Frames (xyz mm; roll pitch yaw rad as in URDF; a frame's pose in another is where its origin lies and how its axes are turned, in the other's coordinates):
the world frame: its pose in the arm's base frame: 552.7 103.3 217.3 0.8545 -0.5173 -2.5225
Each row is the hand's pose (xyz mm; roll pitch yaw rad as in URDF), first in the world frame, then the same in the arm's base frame.
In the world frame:
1: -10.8 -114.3 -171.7 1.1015 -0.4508 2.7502
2: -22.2 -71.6 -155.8 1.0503 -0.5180 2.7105
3: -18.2 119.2 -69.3 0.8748 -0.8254 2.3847
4: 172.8 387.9 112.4 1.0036 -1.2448 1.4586
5: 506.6 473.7 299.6 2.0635 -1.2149 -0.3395
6: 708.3 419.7 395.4 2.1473 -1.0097 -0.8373
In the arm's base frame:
1: 511.8 7.3 39.0 0.1805 -0.0623 0.7226
2: 546.4 12.2 70.5 0.1077 -0.1306 0.7558
3: 659.2 18.9 246.9 -0.3218 -0.5016 0.9064
4: 676.5 -17.1 621.2 -1.4285 -0.8741 1.5265
5: 466.6 -62.5 949.3 -2.6060 -0.6704 2.2211
6: 270.2 -70.1 1068.4 -3.0605 -0.4118 2.3900

